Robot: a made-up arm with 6 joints. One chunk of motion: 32 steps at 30 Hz.
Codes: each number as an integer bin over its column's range. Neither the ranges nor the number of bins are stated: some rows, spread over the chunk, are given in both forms.
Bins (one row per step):
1: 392 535 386 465 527 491
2: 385 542 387 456 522 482
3: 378 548 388 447 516 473
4: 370 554 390 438 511 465
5: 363 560 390 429 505 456
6: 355 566 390 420 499 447
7: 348 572 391 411 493 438
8: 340 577 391 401 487 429
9: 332 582 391 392 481 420
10: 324 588 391 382 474 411
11: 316 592 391 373 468 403
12: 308 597 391 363 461 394
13: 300 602 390 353 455 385
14: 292 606 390 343 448 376
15: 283 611 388 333 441 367
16: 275 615 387 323 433 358
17: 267 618 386 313 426 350
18: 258 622 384 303 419 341
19: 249 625 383 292 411 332
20: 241 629 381 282 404 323
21: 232 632 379 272 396 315
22: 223 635 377 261 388 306
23: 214 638 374 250 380 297
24: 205 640 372 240 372 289
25: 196 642 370 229 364 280
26: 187 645 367 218 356 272
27: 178 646 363 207 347 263
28: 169 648 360 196 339 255
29: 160 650 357 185 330 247
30: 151 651 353 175 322 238
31: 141 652 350 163 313 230
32: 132 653 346 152 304 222
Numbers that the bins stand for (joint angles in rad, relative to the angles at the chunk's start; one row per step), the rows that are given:
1: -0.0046 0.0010 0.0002 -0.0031 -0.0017 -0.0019
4: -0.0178 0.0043 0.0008 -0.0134 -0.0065 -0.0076
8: -0.0358 0.0082 0.0009 -0.0275 -0.0138 -0.0155
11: -0.0502 0.0107 0.0009 -0.0381 -0.0195 -0.0213
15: -0.0700 0.0140 0.0005 -0.0533 -0.0276 -0.0292
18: -0.0850 0.0158 0.0000 -0.0647 -0.0342 -0.0349
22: -0.1061 0.0181 -0.0009 -0.0807 -0.0435 -0.0426
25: -0.1223 0.0192 -0.0019 -0.0929 -0.0507 -0.0483
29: -0.1439 0.0206 -0.0035 -0.1096 -0.0609 -0.0556
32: -0.1607 0.0211 -0.0050 -0.1222 -0.0687 -0.0611
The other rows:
2: -0.0088 0.0022 0.0004 -0.0065 -0.0032 -0.0039
3: -0.0130 0.0033 0.0005 -0.0100 -0.0050 -0.0058
5: -0.0220 0.0053 0.0008 -0.0168 -0.0083 -0.0096
6: -0.0268 0.0063 0.0008 -0.0202 -0.0102 -0.0116
7: -0.0310 0.0073 0.0009 -0.0237 -0.0120 -0.0135
9: -0.0406 0.0090 0.0009 -0.0309 -0.0156 -0.0175
10: -0.0454 0.0101 0.0009 -0.0347 -0.0177 -0.0195
12: -0.0550 0.0116 0.0009 -0.0419 -0.0216 -0.0232
13: -0.0598 0.0124 0.0008 -0.0457 -0.0234 -0.0252
14: -0.0646 0.0131 0.0008 -0.0495 -0.0255 -0.0272
16: -0.0748 0.0147 0.0004 -0.0571 -0.0300 -0.0312
17: -0.0796 0.0152 0.0002 -0.0609 -0.0321 -0.0329
19: -0.0905 0.0164 -0.0002 -0.0689 -0.0366 -0.0369
20: -0.0953 0.0170 -0.0004 -0.0727 -0.0387 -0.0389
21: -0.1007 0.0175 -0.0007 -0.0765 -0.0411 -0.0406
23: -0.1115 0.0186 -0.0013 -0.0849 -0.0459 -0.0446
24: -0.1169 0.0189 -0.0016 -0.0887 -0.0483 -0.0464
26: -0.1277 0.0198 -0.0022 -0.0971 -0.0531 -0.0501
27: -0.1331 0.0199 -0.0028 -0.1013 -0.0558 -0.0521
28: -0.1385 0.0203 -0.0032 -0.1054 -0.0582 -0.0538
30: -0.1493 0.0208 -0.0041 -0.1134 -0.0633 -0.0576
31: -0.1553 0.0210 -0.0045 -0.1180 -0.0660 -0.0593

